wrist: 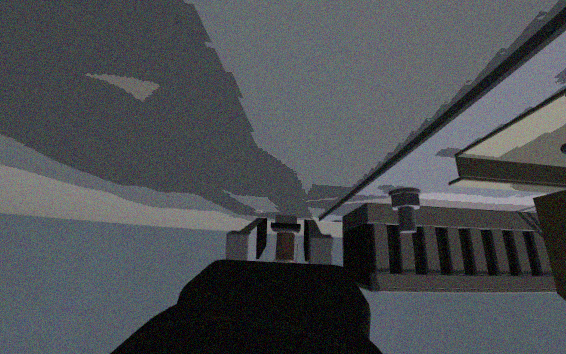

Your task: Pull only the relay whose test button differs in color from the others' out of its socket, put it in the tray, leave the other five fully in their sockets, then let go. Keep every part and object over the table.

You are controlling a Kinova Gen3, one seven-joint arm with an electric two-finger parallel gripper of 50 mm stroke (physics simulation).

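Frame: origin at the arm's base, x back, y right, z up, level; centimetres.
Where they show: gripper, fingertip midpoint: (285, 232).
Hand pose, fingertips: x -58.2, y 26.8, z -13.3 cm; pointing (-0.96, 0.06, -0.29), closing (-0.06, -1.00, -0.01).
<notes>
After its pixels a point has its place.
My gripper (285, 232) {x -58.2, y 26.8, z -13.3 cm} is at the lower centre of the wrist view, beyond the black gripper body. Its two fingers stand apart, with a narrow gap on each side of a small relay. The relay (285, 246) {x -56.3, y 26.5, z -12.2 cm} has a pale, see-through case with a reddish-brown inside and a dark band across it. It is between the fingers but not gripped. Its test button's color cannot be made out. The other relays and their sockets cannot be made out, and I cannot tell which surface is the tray or what the relay rests on.
A grey-brown slotted block (450, 281) {x -51.7, y 18.4, z -10.6 cm} stands right of the gripper, with a short grey knobbed post (406, 217) {x -49.0, y 21.1, z -13.1 cm} in front of it. A long dark edge (425, 142) {x -45.1, y 22.0, z -14.1 cm} runs to the upper right. A beige board (515, 169) {x -45.9, y 19.3, z -13.8 cm} and a dark brown block (554, 235) {x -46.9, y 17.8, z -12.2 cm} are at the far right.
</notes>
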